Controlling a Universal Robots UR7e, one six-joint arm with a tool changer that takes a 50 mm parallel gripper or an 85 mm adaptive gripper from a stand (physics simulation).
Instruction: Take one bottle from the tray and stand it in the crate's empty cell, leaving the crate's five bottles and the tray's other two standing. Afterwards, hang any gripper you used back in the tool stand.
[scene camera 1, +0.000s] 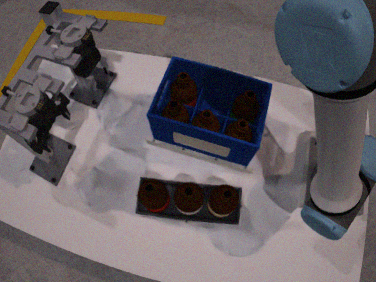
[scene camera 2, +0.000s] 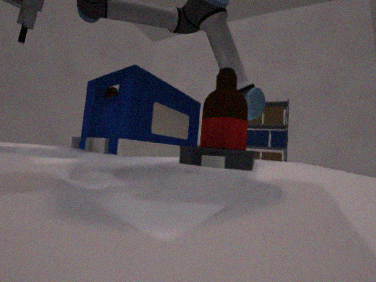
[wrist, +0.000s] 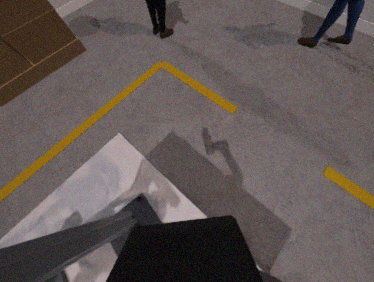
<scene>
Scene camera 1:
pale-yellow-labelled bottle
dark gripper
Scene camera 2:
pale rail
</scene>
